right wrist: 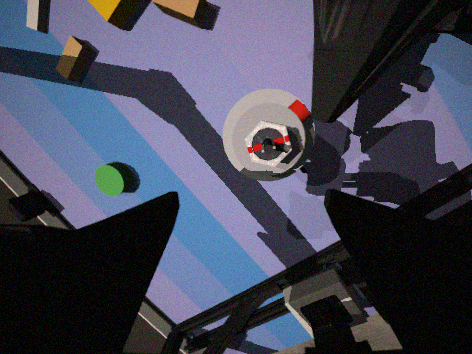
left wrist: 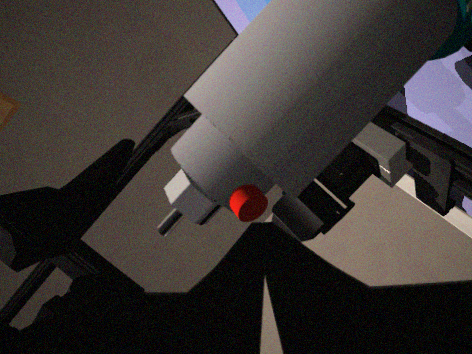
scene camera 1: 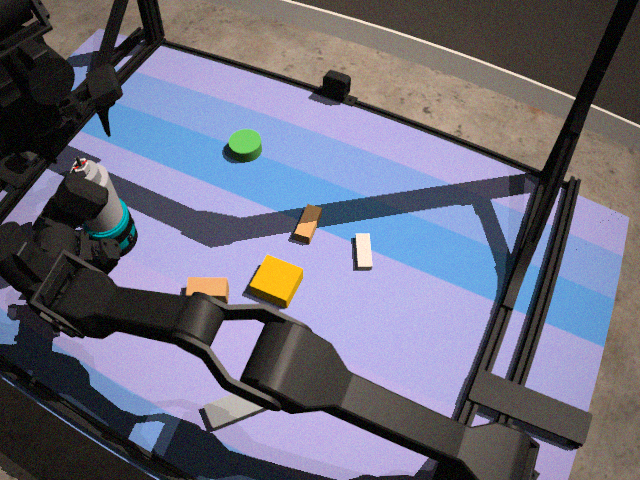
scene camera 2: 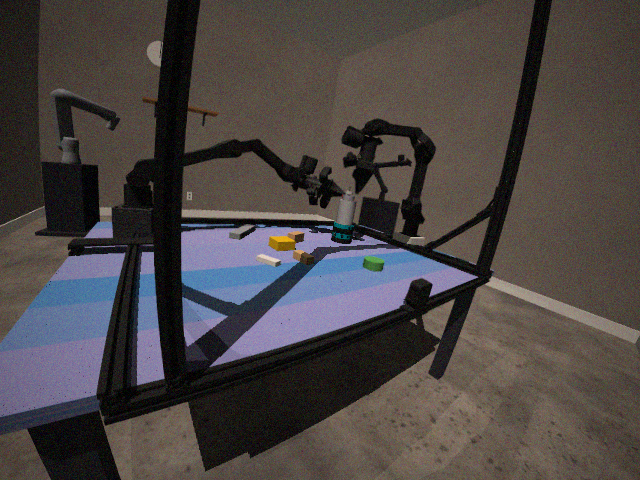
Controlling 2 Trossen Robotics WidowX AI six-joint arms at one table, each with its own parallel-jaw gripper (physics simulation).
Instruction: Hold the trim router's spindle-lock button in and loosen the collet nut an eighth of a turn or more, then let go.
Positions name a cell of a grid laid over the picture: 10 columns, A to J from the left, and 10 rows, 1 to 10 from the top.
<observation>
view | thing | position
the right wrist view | my left gripper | G4
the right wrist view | my right gripper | F6
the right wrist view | trim router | F3
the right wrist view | green disc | C6
</observation>
